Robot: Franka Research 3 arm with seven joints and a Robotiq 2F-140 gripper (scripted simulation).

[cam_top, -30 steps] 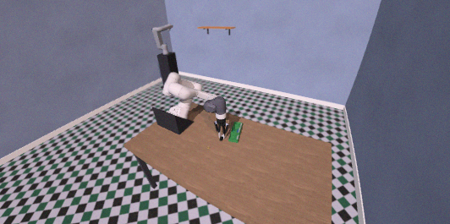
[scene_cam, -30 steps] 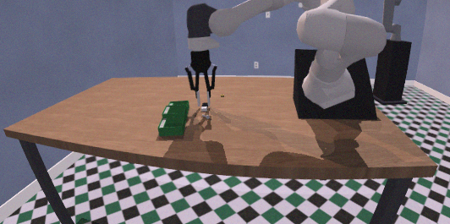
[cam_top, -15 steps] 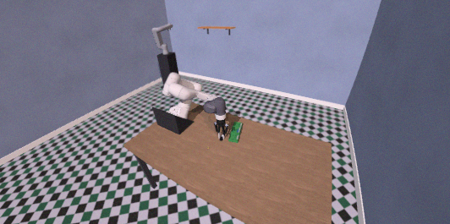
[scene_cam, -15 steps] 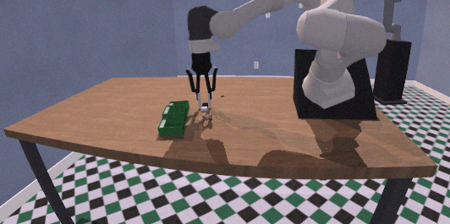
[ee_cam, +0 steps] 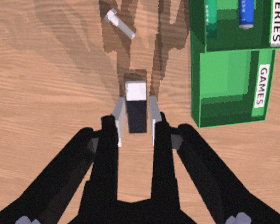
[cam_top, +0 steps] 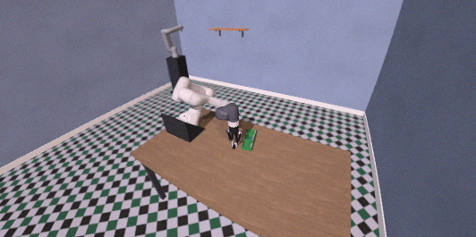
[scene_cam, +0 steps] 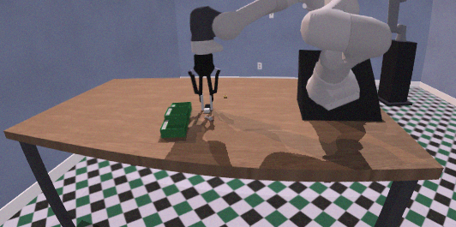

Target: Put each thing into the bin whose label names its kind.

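My hand is 3 cm above the black-and-white block and 1 cm to the right of it. Round my hand: grey piece: 10 cm to the left, 3 cm below, 2 cm behind; joined green bins: 11 cm to the left, 10 cm ahead, 1 cm below; green cylinder: 11 cm to the left, 7 cm ahead, 2 cm below.
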